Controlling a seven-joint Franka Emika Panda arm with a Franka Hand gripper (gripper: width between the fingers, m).
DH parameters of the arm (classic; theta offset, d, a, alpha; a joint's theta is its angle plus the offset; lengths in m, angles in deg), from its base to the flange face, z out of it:
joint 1: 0 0.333 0 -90
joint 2: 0 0 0 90
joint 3: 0 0.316 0.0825 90
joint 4: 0 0 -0.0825 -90
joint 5: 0 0.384 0 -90
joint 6: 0 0 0.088 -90
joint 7: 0 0.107 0 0
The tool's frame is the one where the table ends.
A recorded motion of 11 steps. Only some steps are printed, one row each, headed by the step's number.
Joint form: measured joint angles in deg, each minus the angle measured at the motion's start. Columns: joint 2, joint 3, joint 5, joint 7, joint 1, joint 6, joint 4.
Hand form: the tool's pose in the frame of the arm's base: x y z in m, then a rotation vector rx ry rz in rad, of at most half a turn. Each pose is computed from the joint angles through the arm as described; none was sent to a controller.
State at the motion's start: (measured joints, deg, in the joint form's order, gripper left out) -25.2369 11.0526 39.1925 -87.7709 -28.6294 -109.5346 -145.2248
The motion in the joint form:
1: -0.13 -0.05 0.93 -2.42 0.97 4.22 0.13
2: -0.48 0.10 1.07 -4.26 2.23 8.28 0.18
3: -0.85 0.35 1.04 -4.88 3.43 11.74 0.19
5: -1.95 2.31 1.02 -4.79 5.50 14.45 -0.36
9: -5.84 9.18 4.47 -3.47 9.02 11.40 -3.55
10: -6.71 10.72 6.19 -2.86 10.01 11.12 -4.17
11: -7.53 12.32 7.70 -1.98 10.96 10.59 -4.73
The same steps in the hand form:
1: 0.3819 -0.0602 0.4187 -2.2847 -1.2131 -0.4251
2: 0.3767 -0.0435 0.4186 -2.1932 -1.2747 -0.3862
3: 0.3713 -0.0281 0.4189 -2.1222 -1.3116 -0.3422
5: 0.3641 0.0025 0.4180 -2.0518 -1.3792 -0.2710
9: 0.3503 0.0670 0.4108 -2.0277 -1.4983 -0.2297
10: 0.3457 0.0835 0.4097 -2.0143 -1.5095 -0.2278
11: 0.3411 0.0991 0.4084 -2.0091 -1.5193 -0.2232

